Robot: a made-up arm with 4 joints. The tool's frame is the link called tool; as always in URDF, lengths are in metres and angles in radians. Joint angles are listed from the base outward. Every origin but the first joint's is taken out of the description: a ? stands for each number. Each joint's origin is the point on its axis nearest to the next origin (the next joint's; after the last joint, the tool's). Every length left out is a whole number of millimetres.
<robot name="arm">
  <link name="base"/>
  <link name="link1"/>
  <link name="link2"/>
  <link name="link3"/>
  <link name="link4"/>
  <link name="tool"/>
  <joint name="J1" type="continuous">
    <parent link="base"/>
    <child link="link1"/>
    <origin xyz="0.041 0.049 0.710" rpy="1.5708 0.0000 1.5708"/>
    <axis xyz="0 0 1"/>
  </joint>
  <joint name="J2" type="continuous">
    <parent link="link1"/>
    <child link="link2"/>
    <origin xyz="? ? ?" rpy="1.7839 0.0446 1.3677"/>
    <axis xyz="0 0 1"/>
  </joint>
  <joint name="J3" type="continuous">
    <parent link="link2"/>
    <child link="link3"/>
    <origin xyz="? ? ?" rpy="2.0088 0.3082 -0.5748"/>
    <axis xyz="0 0 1"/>
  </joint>
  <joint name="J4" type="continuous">
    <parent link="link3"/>
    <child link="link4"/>
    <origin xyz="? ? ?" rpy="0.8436 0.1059 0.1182"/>
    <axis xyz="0 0 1"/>
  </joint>
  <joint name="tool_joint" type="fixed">
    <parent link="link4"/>
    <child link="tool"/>
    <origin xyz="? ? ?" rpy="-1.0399 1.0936 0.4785"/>
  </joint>
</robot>
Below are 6 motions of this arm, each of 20 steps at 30 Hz.
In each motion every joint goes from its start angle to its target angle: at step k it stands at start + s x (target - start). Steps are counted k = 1, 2, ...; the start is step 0. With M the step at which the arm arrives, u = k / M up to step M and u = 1 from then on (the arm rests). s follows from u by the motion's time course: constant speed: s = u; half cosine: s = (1 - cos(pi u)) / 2; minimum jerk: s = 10 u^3 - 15 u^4 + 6 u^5.
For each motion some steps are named. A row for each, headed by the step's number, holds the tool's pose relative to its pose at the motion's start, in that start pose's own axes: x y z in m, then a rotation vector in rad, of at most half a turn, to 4 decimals.
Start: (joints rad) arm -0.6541 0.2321 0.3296 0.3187
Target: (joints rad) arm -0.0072 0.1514 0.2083 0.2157
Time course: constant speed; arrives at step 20
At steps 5, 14, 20:
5: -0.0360 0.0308 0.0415 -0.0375 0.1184 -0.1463
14: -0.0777 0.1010 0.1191 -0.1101 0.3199 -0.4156
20: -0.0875 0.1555 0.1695 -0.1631 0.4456 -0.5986

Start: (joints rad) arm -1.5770 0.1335 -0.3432 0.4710
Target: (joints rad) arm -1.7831 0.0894 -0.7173 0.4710
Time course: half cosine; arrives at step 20
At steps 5, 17, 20:
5: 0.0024 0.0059 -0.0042 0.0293 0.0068 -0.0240
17: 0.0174 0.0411 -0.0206 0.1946 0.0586 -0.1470
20: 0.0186 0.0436 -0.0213 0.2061 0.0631 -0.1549

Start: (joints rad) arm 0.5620 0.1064 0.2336 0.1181
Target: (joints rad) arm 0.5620 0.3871 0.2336 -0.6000
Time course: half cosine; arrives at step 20
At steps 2, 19, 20:
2: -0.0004 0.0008 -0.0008 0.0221 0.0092 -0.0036
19: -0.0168 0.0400 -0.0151 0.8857 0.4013 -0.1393
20: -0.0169 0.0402 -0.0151 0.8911 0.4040 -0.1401

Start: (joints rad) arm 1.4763 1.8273 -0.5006 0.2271
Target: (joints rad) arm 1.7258 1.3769 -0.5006 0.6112
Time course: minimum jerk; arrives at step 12
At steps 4, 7, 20:
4: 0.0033 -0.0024 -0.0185 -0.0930 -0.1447 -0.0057
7: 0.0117 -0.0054 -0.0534 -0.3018 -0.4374 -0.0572
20: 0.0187 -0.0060 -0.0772 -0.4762 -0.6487 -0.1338

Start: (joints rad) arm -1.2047 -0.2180 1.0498 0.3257
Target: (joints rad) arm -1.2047 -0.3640 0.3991 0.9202
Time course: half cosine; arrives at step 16
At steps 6, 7, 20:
6: -0.0159 0.0232 0.0132 -0.1332 0.0186 -0.1183
7: -0.0198 0.0307 0.0175 -0.1756 0.0281 -0.1525
20: -0.0324 0.0828 0.0470 -0.4584 0.1307 -0.3480

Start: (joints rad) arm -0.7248 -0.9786 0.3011 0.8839
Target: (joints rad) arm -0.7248 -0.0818 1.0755 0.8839
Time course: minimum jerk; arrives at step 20
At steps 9, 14, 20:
9: 0.0243 0.0066 -0.0435 0.2741 -0.2112 0.1372
14: 0.0603 0.0412 -0.0817 0.5416 -0.4956 0.1864
20: 0.0764 0.0595 -0.0907 0.6325 -0.6146 0.1765

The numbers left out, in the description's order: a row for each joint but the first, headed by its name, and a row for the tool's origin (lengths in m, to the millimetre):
J2: -0.143 0.126 0.000
J3: -0.011 -0.023 0.000
J4: 0.053 -0.156 0.000
tool: 0.020 -0.026 0.000

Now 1 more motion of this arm.
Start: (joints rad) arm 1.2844 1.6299 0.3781 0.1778
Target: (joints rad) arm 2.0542 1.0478 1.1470 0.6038
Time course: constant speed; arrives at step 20
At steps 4, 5, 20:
4: -0.0033 0.0004 -0.0082 -0.2743 -0.1685 0.0255
5: -0.0046 0.0013 -0.0087 -0.3459 -0.2036 0.0293
20: -0.0407 0.0851 0.0241 -1.4555 -0.3202 0.0374

